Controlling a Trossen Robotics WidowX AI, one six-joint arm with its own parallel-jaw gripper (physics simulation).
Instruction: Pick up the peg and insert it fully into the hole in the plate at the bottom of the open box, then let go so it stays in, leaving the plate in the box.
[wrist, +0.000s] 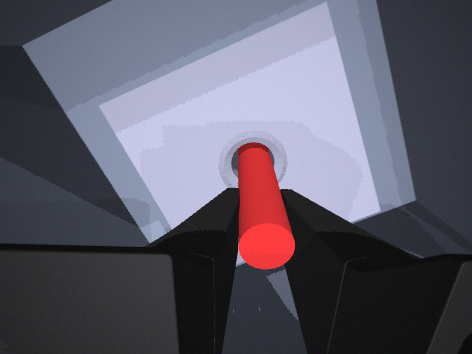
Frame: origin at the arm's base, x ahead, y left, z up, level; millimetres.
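Seen in the pictures: gripper, fingertip midpoint: (258, 201).
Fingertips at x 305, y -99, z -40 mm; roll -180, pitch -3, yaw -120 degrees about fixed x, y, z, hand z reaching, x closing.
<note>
Offsets run from my fingertips to a thing's top centre. "pt": to the spot under its first point.
The red peg @(3 mm ahead, 2 mm right, 31 mm up) (262, 200) is held between the fingertips of my gripper (258, 201), which is shut on it. The peg's near end faces the camera, and its far end is at the hole @(pt 2 mm ahead, 6 mm left, 42 mm down) (235, 162) in the pale plate @(4 mm ahead, 3 mm right, 21 mm down) (300, 90). A dark strip of the hole shows on the left of the peg, and a dark red band lies across the peg's far end. The frame does not clearly show whether the tip is inside the hole or just above it. The plate lies at the bottom of the open box @(pt 33 mm back, 77 mm right, 74 mm down) (387, 125). The fingers hide the near part of the plate.
The blue-grey box walls stand around the plate on the left, far and right sides, close to the fingers. Dark surface @(pt 15 mm back, 86 mm right, 36 mm down) (440, 100) shows beyond the box on the right, and more on the left. Shadows fall across the plate around the hole.
</note>
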